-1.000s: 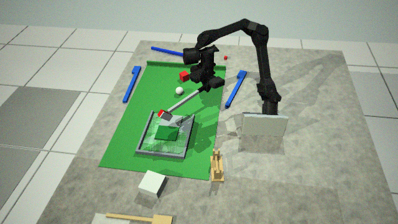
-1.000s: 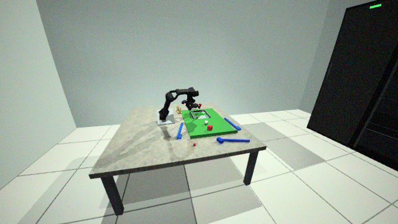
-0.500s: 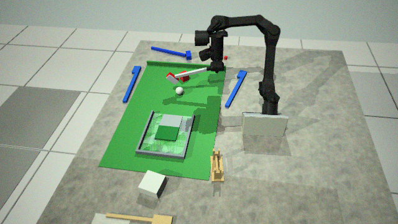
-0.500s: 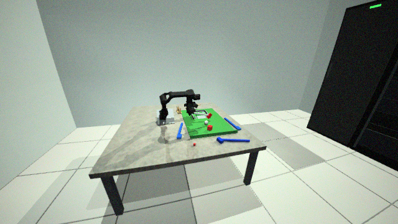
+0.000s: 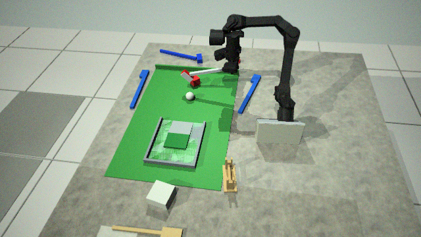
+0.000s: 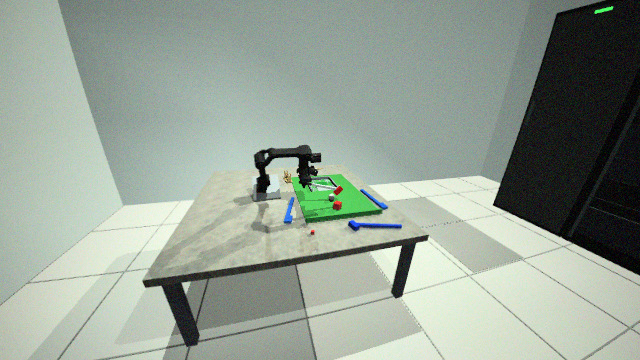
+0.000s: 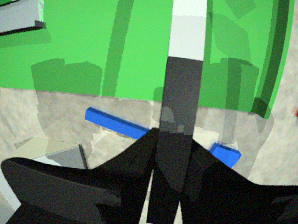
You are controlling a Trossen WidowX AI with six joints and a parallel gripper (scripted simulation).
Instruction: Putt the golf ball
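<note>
My gripper tip is now 120 mm short of the red putter and 10 mm to the right of it. From my gripper tip the other things lie so: white golf ball (200 mm ahead, 110 mm below, 70 mm to the left); wooden stand (490 mm to the left, 100 mm below, 70 mm behind); red cube (210 mm ahead, 110 mm below, 50 mm to the right).
</note>
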